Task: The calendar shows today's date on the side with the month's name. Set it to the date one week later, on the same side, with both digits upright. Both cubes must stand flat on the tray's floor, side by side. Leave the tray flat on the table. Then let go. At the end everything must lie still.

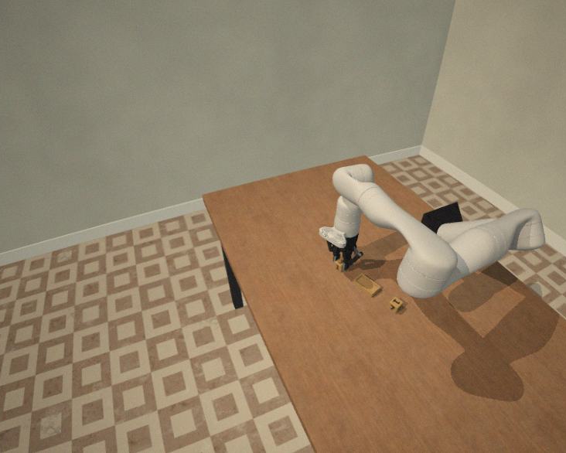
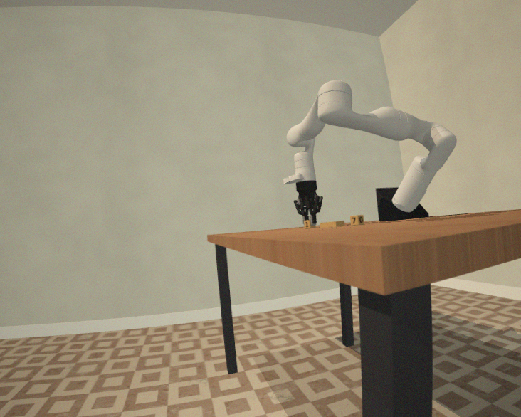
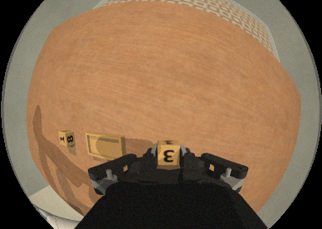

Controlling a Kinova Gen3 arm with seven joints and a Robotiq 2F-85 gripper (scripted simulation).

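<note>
My hand is 10 cm to the right of the tray, 3 cm past it and 2 cm above it.
</note>
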